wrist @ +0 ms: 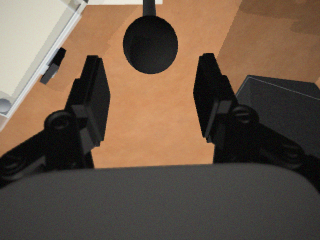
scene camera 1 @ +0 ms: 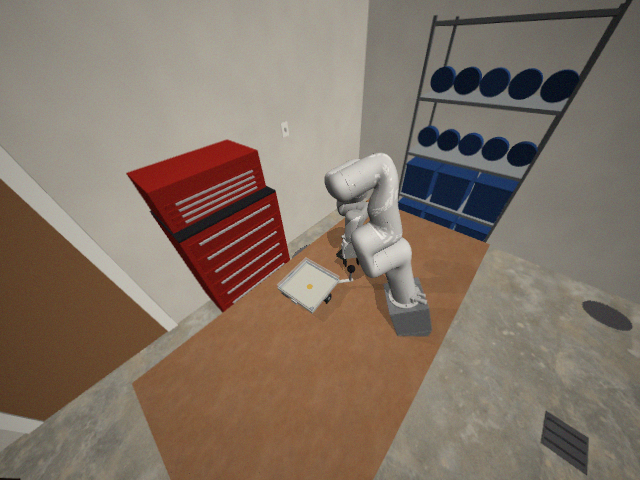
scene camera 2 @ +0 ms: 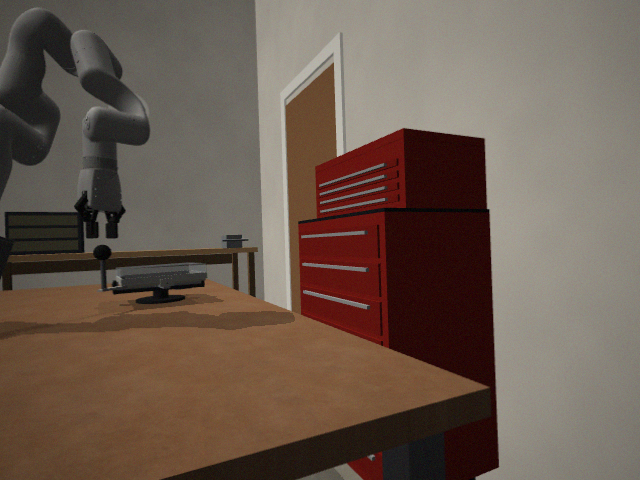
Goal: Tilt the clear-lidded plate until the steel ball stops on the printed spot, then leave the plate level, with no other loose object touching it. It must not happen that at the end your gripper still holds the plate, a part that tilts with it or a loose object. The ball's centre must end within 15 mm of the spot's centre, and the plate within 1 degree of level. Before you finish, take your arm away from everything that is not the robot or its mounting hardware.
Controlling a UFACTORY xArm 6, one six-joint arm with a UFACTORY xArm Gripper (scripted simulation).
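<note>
My gripper [scene camera 2: 102, 238] is in the picture, and you'd get the gripper [wrist: 151, 75] from the wrist too. I can also see a clear-lidded plate [scene camera 1: 308, 284].
</note>
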